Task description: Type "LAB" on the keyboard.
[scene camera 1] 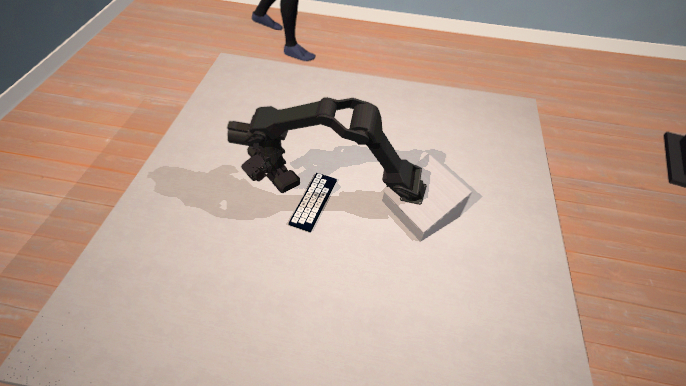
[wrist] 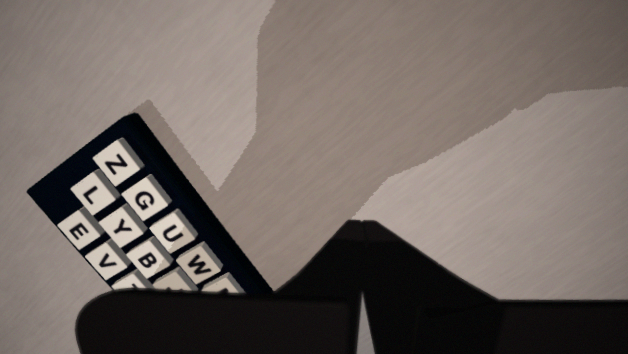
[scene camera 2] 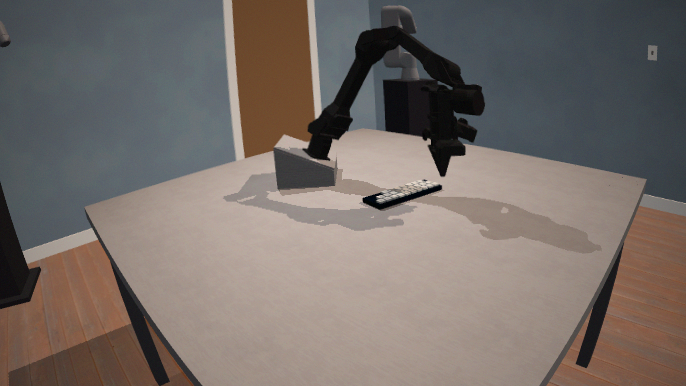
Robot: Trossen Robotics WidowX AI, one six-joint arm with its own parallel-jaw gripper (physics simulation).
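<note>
The keyboard is a narrow dark slab with white letter keys and lies flat on the table. In the wrist view the L key is near its upper-left end, and the B key is further down the same row. The A key does not show in the wrist view, where the gripper covers the keyboard's lower part. My gripper is shut and empty, pointing down. Its tips are above the table, to the right of the keyboard's long edge in the wrist view.
My arm stands on a grey wedge-shaped base on the table. Arm shadows cross the table around the keyboard. A person's feet are on the floor beyond it. A grey robot arm stands on a dark pedestal behind.
</note>
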